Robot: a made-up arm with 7 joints.
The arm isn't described. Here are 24 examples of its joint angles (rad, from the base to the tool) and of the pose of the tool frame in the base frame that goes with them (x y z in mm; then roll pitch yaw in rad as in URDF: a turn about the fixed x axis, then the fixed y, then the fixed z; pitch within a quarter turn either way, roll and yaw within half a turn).
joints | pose
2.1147 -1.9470 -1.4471 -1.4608 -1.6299 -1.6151 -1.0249 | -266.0 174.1 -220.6 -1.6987 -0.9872 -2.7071
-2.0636 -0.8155 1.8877 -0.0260 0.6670 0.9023 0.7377 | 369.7 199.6 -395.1 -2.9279 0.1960 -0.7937
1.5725 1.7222 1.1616 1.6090 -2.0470 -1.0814 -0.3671 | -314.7 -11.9 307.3 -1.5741 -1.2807 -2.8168
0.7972 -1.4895 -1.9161 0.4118 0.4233 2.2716 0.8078 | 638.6 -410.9 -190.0 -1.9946 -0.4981 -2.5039
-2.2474 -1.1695 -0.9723 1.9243 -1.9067 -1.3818 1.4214 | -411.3 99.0 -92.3 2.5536 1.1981 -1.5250
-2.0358 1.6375 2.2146 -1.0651 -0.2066 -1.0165 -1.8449 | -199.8 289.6 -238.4 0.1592 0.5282 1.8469
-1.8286 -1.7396 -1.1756 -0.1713 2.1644 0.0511 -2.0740 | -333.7 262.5 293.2 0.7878 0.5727 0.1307
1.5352 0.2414 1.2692 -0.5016 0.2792 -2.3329 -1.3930 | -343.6 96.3 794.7 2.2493 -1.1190 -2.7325
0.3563 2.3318 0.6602 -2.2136 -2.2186 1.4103 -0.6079 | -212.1 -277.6 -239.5 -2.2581 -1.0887 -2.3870
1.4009 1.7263 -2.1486 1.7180 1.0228 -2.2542 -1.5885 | -745.0 321.5 -463.9 -1.8053 0.0899 2.3789
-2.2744 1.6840 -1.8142 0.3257 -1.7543 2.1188 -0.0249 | -601.4 78.5 666.2 1.5003 -0.4358 -1.6442
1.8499 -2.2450 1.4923 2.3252 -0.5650 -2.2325 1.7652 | -178.0 459.8 -12.6 0.8483 -1.2360 -2.1723
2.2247 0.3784 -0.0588 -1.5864 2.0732 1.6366 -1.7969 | 322.0 -558.2 -310.8 -2.5230 0.8695 -2.7871
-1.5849 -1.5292 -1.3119 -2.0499 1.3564 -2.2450 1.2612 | -751.5 221.1 358.3 1.1927 -0.6395 -0.5736
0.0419 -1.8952 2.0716 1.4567 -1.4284 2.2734 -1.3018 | -62.3 -406.4 336.5 0.2199 0.6261 -1.6641
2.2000 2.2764 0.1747 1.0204 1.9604 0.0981 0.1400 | -64.0 483.5 153.7 -3.0117 0.3651 -0.0433
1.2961 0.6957 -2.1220 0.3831 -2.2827 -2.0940 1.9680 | 154.3 70.2 -105.4 -0.4761 -0.1834 -2.9879
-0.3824 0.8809 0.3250 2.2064 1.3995 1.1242 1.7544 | -91.5 367.7 -225.8 1.5925 0.1430 2.4920
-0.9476 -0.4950 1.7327 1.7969 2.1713 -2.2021 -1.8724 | 85.8 427.0 -439.2 -1.8541 1.0792 0.3219
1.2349 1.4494 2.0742 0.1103 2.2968 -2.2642 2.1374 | 213.8 -259.8 141.3 -2.5543 0.3982 -2.9773
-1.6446 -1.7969 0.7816 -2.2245 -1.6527 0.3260 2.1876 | -69.3 740.5 -148.0 2.1302 -0.2424 1.5661
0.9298 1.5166 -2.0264 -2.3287 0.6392 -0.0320 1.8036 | -228.8 -210.8 -276.1 0.6619 -0.2328 -2.4501
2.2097 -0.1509 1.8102 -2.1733 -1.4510 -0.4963 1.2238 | 266.5 259.1 -126.6 0.0347 1.2416 2.1437
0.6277 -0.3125 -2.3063 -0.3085 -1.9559 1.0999 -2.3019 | 588.9 169.7 -482.2 -2.5644 0.8589 -2.0496
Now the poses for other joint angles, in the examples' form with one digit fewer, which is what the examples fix.
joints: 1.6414 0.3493 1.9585 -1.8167 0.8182 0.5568 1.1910
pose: 583 -82 16 2.009 -0.263 -0.083
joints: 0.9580 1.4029 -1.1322 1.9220 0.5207 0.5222 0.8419
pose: -224 347 -188 3.006 -1.015 1.220
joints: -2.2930 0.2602 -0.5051 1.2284 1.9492 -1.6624 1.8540
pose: -66 -510 83 -2.743 -0.497 2.466
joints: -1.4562 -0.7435 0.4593 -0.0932 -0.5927 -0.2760 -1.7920
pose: -162 -69 -120 -1.892 -0.271 0.334
